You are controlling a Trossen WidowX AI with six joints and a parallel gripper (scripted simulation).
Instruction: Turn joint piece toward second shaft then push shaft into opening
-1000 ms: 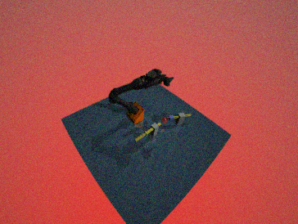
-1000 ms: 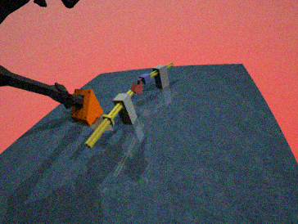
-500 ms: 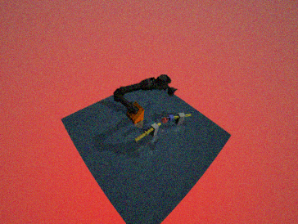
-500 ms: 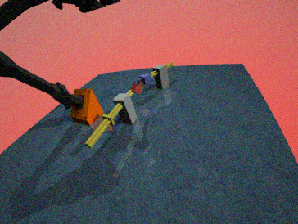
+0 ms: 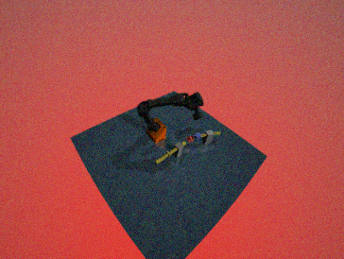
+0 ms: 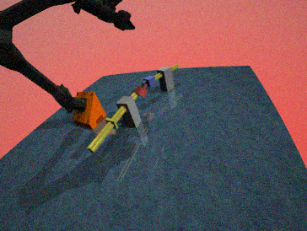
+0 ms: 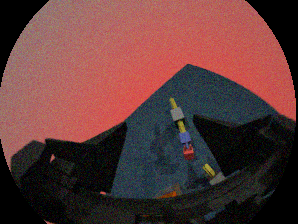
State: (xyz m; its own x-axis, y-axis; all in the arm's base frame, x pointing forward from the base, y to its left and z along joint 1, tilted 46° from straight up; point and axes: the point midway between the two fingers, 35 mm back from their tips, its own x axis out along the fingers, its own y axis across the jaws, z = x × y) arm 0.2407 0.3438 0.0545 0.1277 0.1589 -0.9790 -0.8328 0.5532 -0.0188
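Right now the red square joint piece is 29 cm below my gripper tip, 5 cm to the right of it and 1 cm ahead of it.
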